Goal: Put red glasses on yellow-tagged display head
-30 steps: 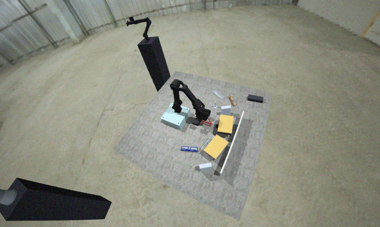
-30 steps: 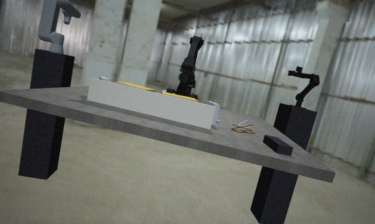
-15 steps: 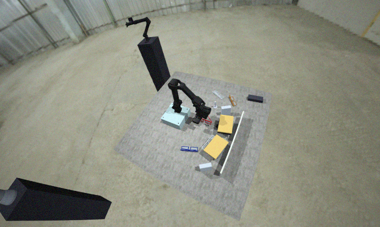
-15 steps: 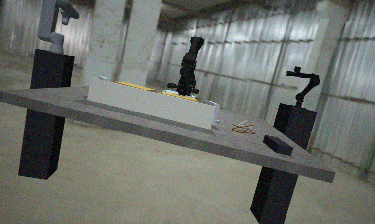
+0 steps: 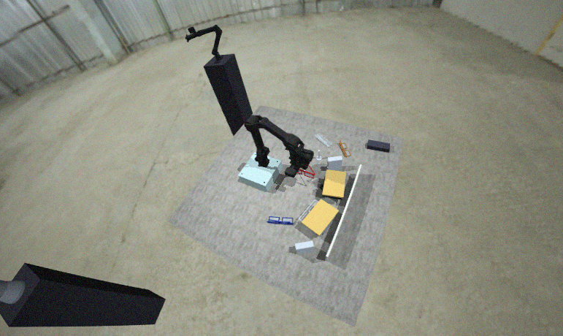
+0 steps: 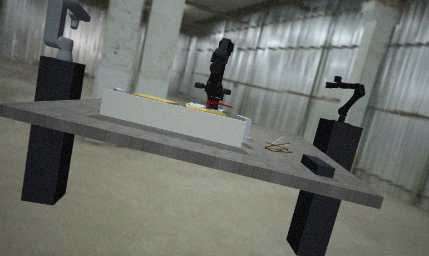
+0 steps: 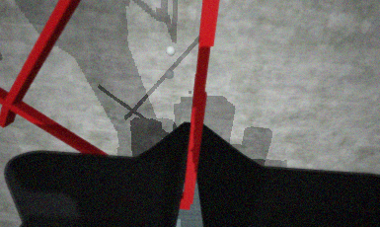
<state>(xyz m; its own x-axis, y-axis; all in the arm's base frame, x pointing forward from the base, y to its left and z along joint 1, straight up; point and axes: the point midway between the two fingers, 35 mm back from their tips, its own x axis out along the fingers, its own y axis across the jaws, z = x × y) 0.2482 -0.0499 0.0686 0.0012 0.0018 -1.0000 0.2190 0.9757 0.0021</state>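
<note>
The white peg is 21 cm to the left of my gripper tip, 10 cm ahead of it and 9 cm below it. The rest, counted from my gripper tip: long white wall: 32 cm ahead, 17 cm to the right, 6 cm below; then dark box: 51 cm ahead, 39 cm to the left, 10 cm below.
</note>
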